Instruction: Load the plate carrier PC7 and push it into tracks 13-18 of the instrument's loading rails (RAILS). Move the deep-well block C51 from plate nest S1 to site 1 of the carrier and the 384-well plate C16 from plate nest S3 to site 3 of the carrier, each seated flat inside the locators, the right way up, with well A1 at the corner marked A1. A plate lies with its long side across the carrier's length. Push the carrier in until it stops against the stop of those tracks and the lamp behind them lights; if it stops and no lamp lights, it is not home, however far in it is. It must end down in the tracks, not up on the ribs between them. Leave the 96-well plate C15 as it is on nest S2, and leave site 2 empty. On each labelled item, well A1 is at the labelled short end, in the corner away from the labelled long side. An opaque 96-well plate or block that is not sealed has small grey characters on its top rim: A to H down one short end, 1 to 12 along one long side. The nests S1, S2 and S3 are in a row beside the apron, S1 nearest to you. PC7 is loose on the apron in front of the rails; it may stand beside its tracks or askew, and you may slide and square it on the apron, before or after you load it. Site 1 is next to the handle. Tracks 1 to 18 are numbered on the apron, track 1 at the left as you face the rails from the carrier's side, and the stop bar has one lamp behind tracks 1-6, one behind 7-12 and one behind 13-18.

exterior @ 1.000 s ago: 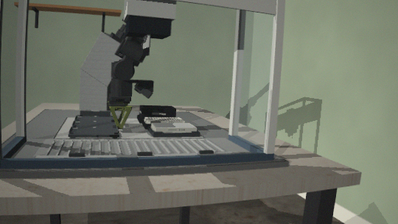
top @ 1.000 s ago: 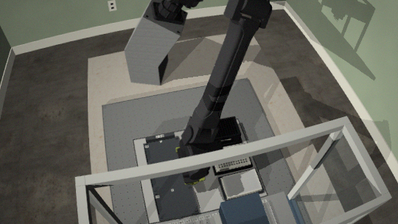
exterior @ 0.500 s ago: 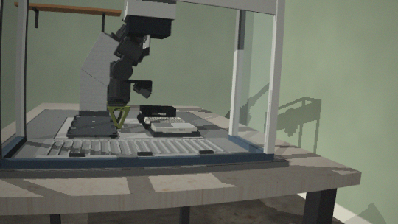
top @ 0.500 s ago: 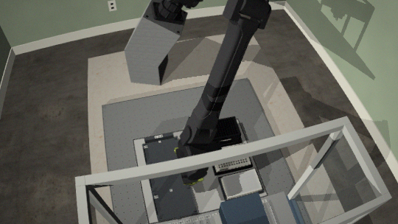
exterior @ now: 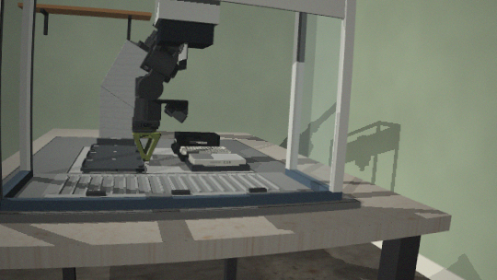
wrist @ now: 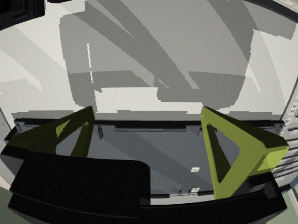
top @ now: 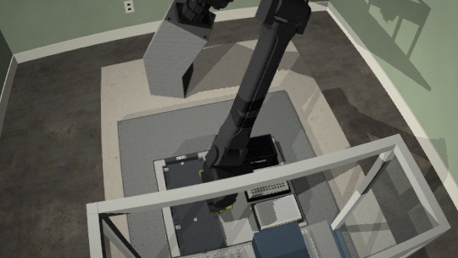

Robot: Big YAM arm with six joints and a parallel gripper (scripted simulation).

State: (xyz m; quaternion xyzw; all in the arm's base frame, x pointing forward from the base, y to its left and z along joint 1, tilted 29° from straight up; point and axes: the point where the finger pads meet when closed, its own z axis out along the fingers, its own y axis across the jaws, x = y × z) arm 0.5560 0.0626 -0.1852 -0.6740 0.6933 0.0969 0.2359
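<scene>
Right now my hand is 9 cm short of the white block, 17 cm to the right of it and 1 cm below it. Also, from my hand: white frame bar: 20 cm ahead, 4 cm to the left, 46 cm above; nest S1: 13 cm behind, 16 cm to the left, 1 cm below; dark carrier PC7: 8 cm to the right.
</scene>
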